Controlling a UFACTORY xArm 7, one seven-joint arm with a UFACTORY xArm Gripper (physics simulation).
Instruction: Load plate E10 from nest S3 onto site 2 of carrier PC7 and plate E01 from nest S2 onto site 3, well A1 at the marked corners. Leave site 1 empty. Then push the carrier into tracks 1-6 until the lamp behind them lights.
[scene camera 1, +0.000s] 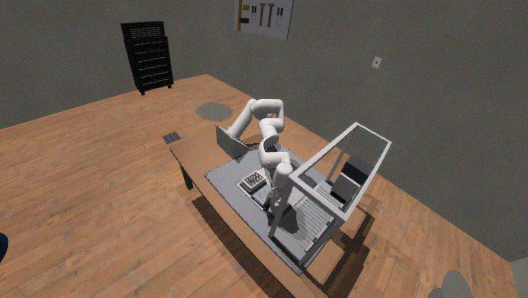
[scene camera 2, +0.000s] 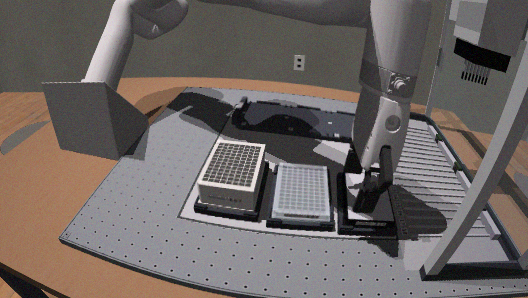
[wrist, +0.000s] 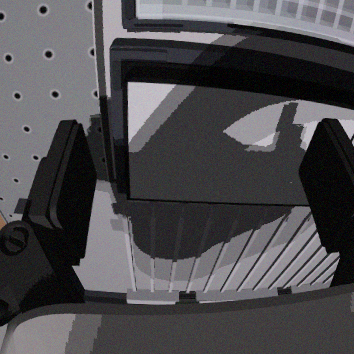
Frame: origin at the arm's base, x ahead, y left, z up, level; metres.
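Where they show: gripper, fingertip midpoint: (scene camera 1: 271, 203) (scene camera 2: 357, 190) (wrist: 202, 144); arm's base at its link origin: (scene camera 1: 232, 136) (scene camera 2: 95, 100).
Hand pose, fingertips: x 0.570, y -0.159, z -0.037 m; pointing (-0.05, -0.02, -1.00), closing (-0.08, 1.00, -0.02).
Note:
Each offset is from my fingertips to the top centre of the thing. Level surfaces: height alone.
My gripper (scene camera 1: 271, 204) (scene camera 2: 372, 192) (wrist: 202, 144) is open and empty. In the wrist view its fingers stand apart at either side of a low flat-topped plate {dx +0.031, dy +0.029, dz -0.029 m} (scene camera 2: 354, 211) (wrist: 165, 175), which sits in the rightmost black nest {dx +0.031, dy +0.029, dz -0.037 m} (scene camera 2: 350, 229) (wrist: 118, 125). A clear gridded plate {dx -0.080, dy +0.034, dz -0.029 m} (scene camera 2: 301, 190) (wrist: 250, 9) sits in the middle nest, and a tall cream deep-well plate {dx -0.190, dy +0.039, dz -0.001 m} (scene camera 1: 254, 178) (scene camera 2: 232, 165) in the left nest. I cannot read the plate or nest labels for certain. The dark carrier {dx -0.080, dy +0.301, dz -0.025 m} (scene camera 2: 320, 126) lies behind the nests, partly hidden by the arm. I cannot make out the lamp.
The slatted track deck (scene camera 1: 310, 225) (scene camera 2: 430, 160) (wrist: 200, 267) lies right of the nests, under a grey frame (scene camera 1: 320, 200) (scene camera 2: 480, 200). A pipetting head {dx +0.256, dy +0.163, dz +0.240 m} (scene camera 2: 481, 56) hangs at the upper right. The perforated board {dz -0.055 m} (scene camera 2: 165, 250) (wrist: 30, 75) extends in front of the nests.

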